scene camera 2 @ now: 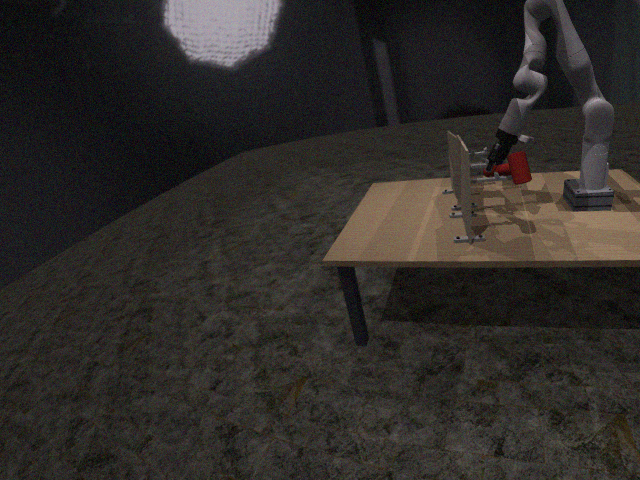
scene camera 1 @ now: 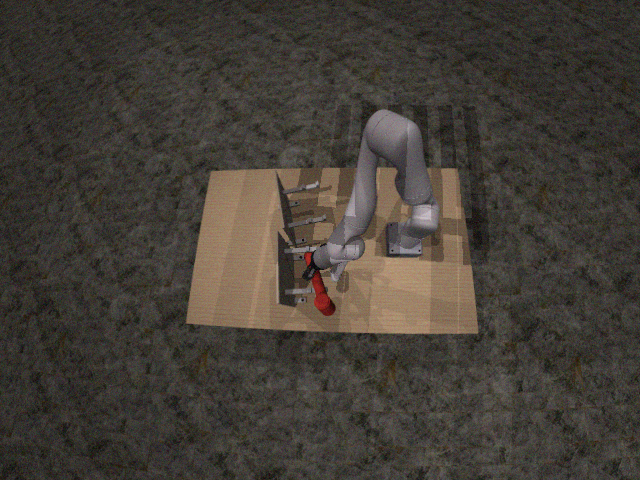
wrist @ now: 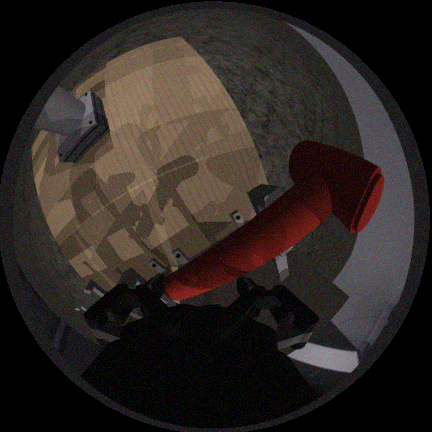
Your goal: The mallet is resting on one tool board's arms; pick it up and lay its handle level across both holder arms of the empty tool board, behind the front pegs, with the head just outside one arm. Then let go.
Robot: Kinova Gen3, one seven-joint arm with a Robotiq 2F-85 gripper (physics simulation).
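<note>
The red mallet [scene camera 1: 319, 290] [scene camera 2: 513, 168] [wrist: 257, 241] rests across the two holder arms of the nearer tool board [scene camera 1: 286, 281] [scene camera 2: 465, 190]; its head hangs past the front arm. My gripper [scene camera 1: 310, 271] [scene camera 2: 493, 162] [wrist: 200, 282] is open, and the butt end of the handle lies between its spread fingers, which do not press on it. The empty tool board [scene camera 1: 284, 207] stands just behind; its two bare holder arms [scene camera 1: 303, 188] [scene camera 1: 309, 221] point toward the arm's base.
The arm's base plate [scene camera 1: 404, 247] [wrist: 82, 128] is bolted to the wooden table [scene camera 1: 237, 267] [scene camera 2: 394, 224] to the right of the boards. Small metal feet hold both boards to the table. Dark carpet surrounds the table.
</note>
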